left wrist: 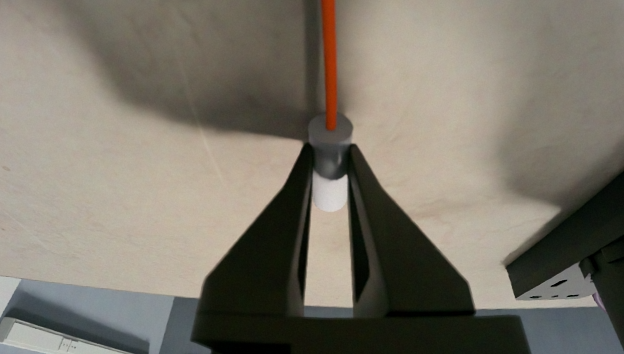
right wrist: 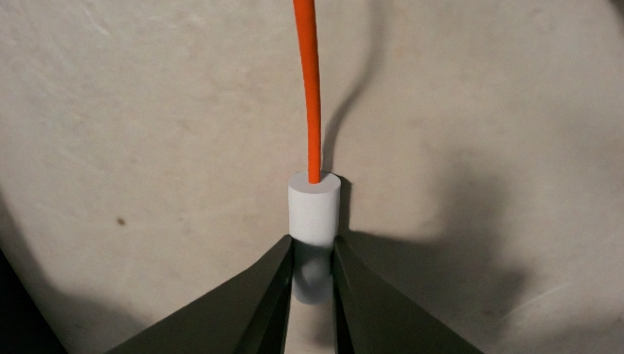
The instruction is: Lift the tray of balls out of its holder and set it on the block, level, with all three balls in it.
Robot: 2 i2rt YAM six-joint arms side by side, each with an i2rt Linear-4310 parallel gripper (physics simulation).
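Places are measured from the left arm's base along level axes (x down, y back, z left), in metres.
Where they show: left gripper, between the fingertips: [left wrist: 330, 152]; right gripper, between the fingertips: [right wrist: 313, 248].
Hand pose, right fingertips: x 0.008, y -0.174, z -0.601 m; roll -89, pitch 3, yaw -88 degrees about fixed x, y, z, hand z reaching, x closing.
Observation:
Each offset is from my right fingertips to the centre of the thing. "spot": to the spot under its first point. Level surfaces: height alone.
In the left wrist view, a short white cylindrical handle {spot: dz +0.556, dx -0.008, dy -0.022 m} [left wrist: 330, 194], shaded grey at its top end, has an orange cord {spot: dz +0.492, dx +0.001, dy -0.024 m} [left wrist: 329, 60] running from it to the upper edge. My left gripper [left wrist: 330, 152] is shut on this handle, fingertips on either side near the cord end. In the right wrist view, a second white cylindrical handle {spot: dz +0.021, dx -0.008, dy -0.002 m} [right wrist: 314, 212] has an orange cord [right wrist: 310, 90] running up out of view. My right gripper [right wrist: 313, 248] is shut on this handle around its middle. The tray, the balls, the holder and the block do not show in either view.
Both handles are over a pale beige table top {dx +0.010 m} [left wrist: 125, 200] [right wrist: 200, 125]. In the left wrist view, the table's edge crosses near the bottom, a dark arm part {spot: dz +0.612, dx -0.004, dy +0.139 m} [left wrist: 570, 240] is at the right, and a white device [left wrist: 55, 337] is at the lower left beyond the edge.

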